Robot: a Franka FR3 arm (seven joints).
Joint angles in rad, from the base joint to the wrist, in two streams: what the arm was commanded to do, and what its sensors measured. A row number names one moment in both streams.
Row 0, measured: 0.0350 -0.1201 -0.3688 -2.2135 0.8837 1.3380 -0.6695
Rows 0 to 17, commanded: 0.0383 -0.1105 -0.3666 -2.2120 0.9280 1.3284 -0.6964; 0.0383 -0.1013 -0.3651 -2.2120 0.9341 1.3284 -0.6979; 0.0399 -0.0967 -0.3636 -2.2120 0.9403 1.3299 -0.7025; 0.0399 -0.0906 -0.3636 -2.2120 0.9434 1.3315 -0.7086; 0.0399 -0.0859 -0.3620 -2.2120 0.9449 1.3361 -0.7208; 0.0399 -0.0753 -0.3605 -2.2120 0.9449 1.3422 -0.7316; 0.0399 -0.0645 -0.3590 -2.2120 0.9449 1.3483 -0.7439; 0.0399 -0.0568 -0.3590 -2.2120 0.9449 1.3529 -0.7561; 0.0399 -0.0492 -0.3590 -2.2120 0.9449 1.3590 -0.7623; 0.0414 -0.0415 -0.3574 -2.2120 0.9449 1.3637 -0.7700; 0.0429 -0.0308 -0.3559 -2.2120 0.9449 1.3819 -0.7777; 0.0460 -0.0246 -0.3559 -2.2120 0.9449 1.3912 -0.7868; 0.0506 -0.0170 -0.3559 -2.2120 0.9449 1.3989 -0.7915; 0.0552 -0.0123 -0.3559 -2.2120 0.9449 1.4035 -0.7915; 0.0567 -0.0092 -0.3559 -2.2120 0.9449 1.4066 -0.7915; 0.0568 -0.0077 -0.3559 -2.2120 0.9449 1.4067 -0.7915; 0.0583 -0.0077 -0.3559 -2.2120 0.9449 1.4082 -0.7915; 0.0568 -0.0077 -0.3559 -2.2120 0.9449 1.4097 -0.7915
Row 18, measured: 0.0494 -0.0121 -0.3565 -2.2133 0.9228 1.3946 -0.7796
